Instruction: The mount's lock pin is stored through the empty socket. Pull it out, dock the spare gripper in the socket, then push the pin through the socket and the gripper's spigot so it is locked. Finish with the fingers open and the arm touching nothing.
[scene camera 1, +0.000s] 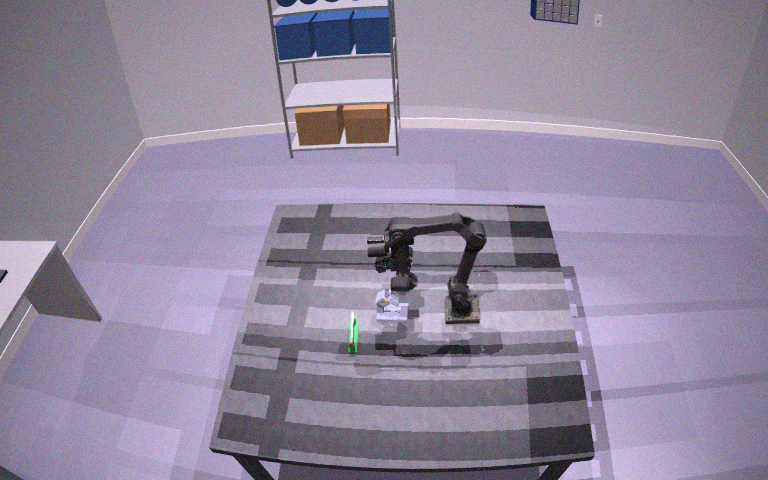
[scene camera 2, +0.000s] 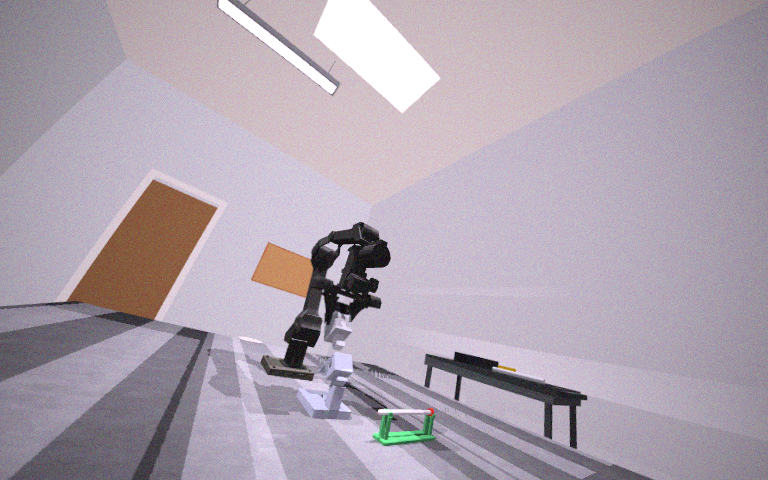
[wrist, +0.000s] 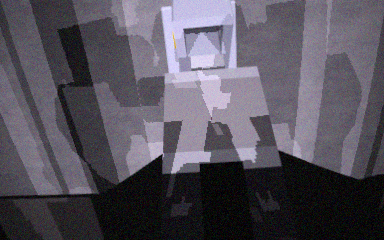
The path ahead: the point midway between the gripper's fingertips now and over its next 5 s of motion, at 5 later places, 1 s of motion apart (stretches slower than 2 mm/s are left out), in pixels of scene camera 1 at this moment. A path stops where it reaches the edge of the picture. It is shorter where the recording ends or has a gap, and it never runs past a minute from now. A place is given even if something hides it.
My gripper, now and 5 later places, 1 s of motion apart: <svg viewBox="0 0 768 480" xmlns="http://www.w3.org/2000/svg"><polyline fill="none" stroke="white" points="403,285 398,290 396,291 410,285 413,278 411,282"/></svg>
